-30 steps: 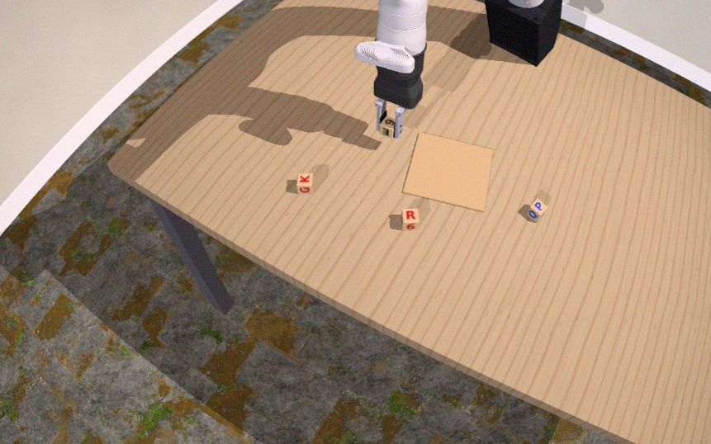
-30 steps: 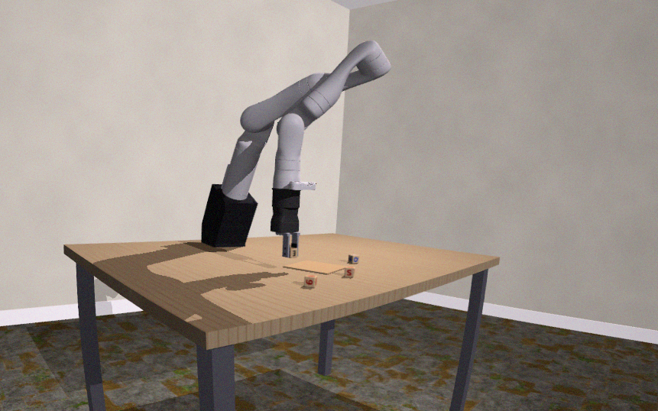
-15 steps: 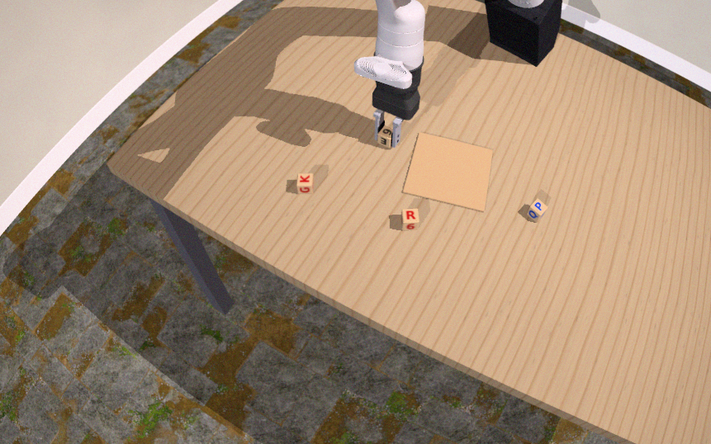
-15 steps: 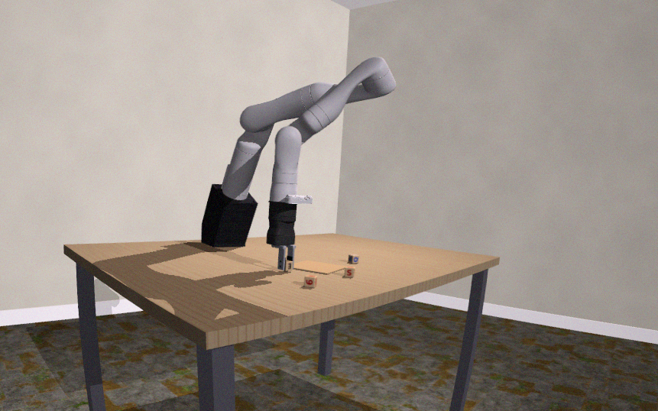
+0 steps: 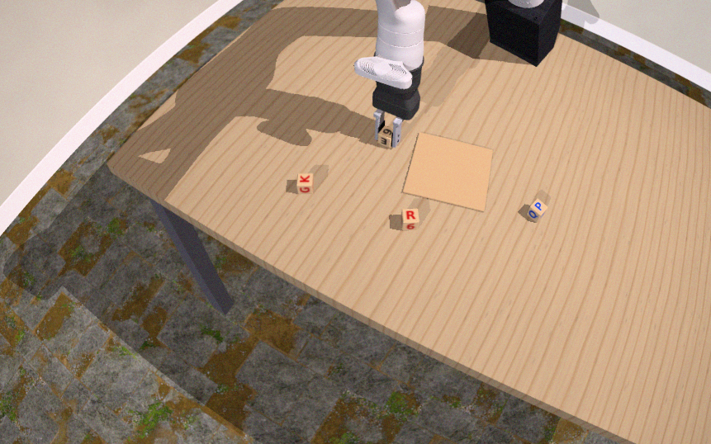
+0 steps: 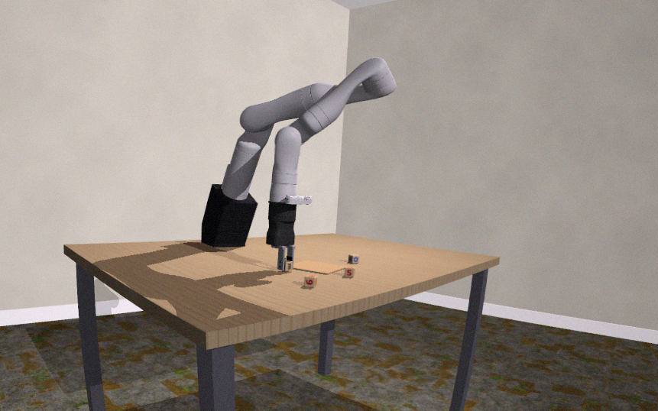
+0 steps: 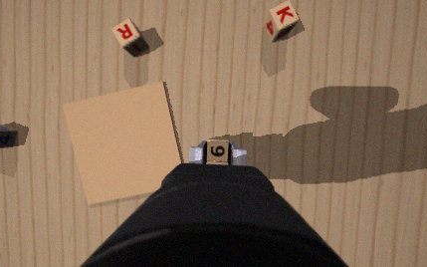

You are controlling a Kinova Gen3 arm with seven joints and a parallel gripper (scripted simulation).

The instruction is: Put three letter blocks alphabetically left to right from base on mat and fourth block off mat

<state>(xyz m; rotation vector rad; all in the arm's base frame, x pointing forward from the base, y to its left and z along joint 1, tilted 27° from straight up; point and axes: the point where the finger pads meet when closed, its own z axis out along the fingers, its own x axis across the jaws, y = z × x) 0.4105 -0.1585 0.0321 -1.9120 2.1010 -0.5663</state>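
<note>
Right now the block is 1 cm below my hand. Round my hand: tan mat: 2 cm ahead, 12 cm to the left, 2 cm below.
</note>
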